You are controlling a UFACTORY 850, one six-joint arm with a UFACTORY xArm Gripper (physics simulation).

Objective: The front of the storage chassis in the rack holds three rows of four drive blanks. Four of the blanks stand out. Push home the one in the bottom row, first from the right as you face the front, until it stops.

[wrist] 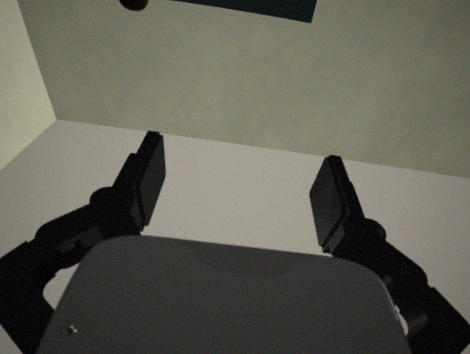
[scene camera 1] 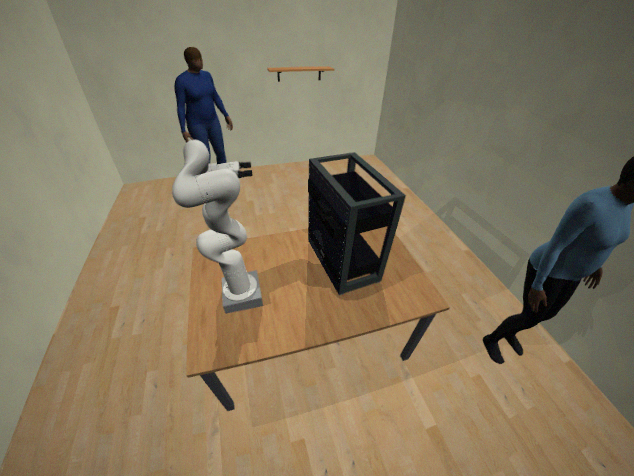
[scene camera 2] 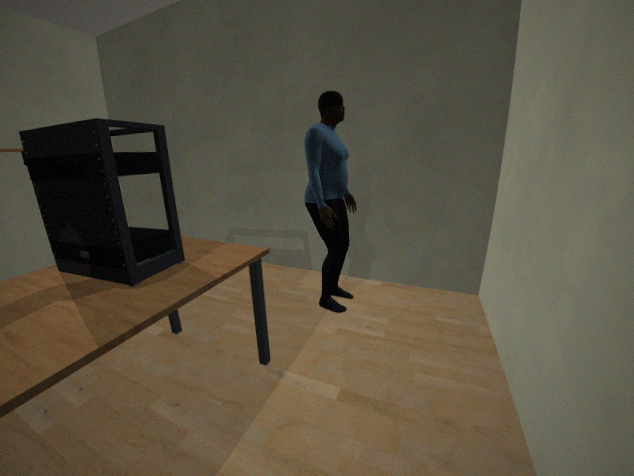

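Observation:
The dark rack (scene camera 1: 347, 245) (scene camera 2: 116, 215) stands on the table. Its front faces the arm in scene camera 1. The black storage chassis (scene camera 1: 376, 217) (scene camera 2: 66, 166) sits in the upper part of the rack. Its front is dark and seen at a steep slant, so the rows and the single drive blanks, including the bottom right one, cannot be told apart. My gripper (scene camera 1: 250, 169) (wrist: 241, 163) is open and empty, raised high and well apart from the rack front, with its fingers pointing towards the rack's side of the room. A dark teal edge, apparently of the rack (wrist: 280, 11), shows at the top of the wrist view.
The wooden table (scene camera 1: 286, 327) (scene camera 2: 215, 261) carries the arm's base (scene camera 1: 243, 302) and the rack. A person in blue (scene camera 1: 197, 97) stands behind the arm. A person in light blue (scene camera 1: 578, 240) (scene camera 2: 326, 163) stands beyond the rack. A wall shelf (scene camera 1: 300, 69) hangs at the back.

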